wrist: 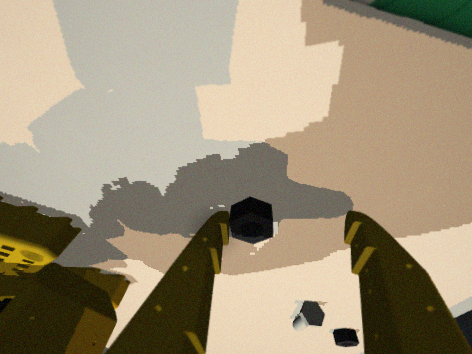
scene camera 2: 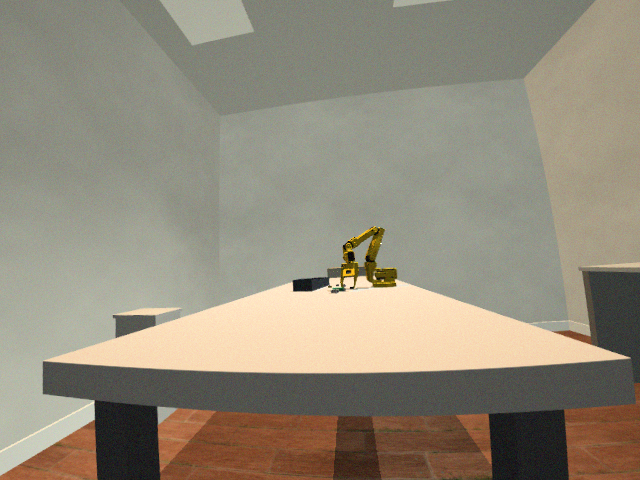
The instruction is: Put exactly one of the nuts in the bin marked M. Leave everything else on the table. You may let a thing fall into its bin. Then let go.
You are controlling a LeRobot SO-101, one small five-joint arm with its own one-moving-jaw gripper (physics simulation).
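Frame: origin at the arm's base, x right, y ahead, z up, level; metres.
Where they show: hand at its tool point: (wrist: 228,223) (scene camera 2: 353,286); arm's base at its link origin: (wrist: 69,254) (scene camera 2: 379,286).
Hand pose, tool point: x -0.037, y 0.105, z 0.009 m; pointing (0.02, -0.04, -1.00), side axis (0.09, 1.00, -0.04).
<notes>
Each offset is from my tool point to the centre of the thing. "spot": to the spot under its first point.
My gripper (scene camera 2: 348,287) (wrist: 286,220) is open, pointing down low over the table. A black hexagonal nut {dx +0.005, dy +0.008, dz -0.005 m} (wrist: 251,220) shows in the gap between the jaws in the wrist view, close beside the left jaw's tip and well apart from the right jaw. Nearer the bottom of the wrist view lie a dark hexagonal piece with a light shank {dx +0.108, dy +0.036, dz -0.004 m} (wrist: 311,314) and a small black nut {dx +0.149, dy +0.072, dz -0.005 m} (wrist: 346,337). A dark bin {dx +0.113, dy +0.180, dz +0.014 m} (scene camera 2: 310,284) stands left of the gripper in the scene view; its marking cannot be read.
Part of a green battery {spot: dx -0.053, dy +0.044, dz +0.000 m} (wrist: 430,15) shows at the wrist view's top right. Small items {spot: dx -0.062, dy +0.061, dz -0.002 m} (scene camera 2: 337,289) lie between bin and gripper in the scene view. A dark bin edge {spot: dx +0.109, dy +0.138, dz -0.006 m} (wrist: 465,320) shows at the wrist view's lower right. A grey box (scene camera 2: 333,271) stands behind the gripper.
</notes>
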